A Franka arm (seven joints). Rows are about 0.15 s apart.
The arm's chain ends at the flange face. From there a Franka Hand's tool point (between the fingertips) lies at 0.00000 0.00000 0.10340 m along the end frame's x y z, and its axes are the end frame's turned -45 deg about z.
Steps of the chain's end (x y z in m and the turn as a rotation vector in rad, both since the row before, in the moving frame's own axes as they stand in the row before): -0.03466 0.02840 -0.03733 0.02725 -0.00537 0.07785; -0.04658 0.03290 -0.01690 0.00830 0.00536 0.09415; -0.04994 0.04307 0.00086 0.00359 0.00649 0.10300; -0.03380 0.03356 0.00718 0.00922 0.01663 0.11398; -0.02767 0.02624 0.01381 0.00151 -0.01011 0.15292
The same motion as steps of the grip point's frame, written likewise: -0.04290 -0.00675 -0.03737 0.02307 0.01547 0.07785; -0.05519 -0.00984 -0.01691 0.00208 0.00966 0.09415; -0.06504 -0.00461 0.00086 -0.00205 0.00713 0.10300; -0.04578 0.00048 0.00716 -0.00524 0.01828 0.11398; -0.03868 -0.00191 0.01380 0.00822 -0.00608 0.15292
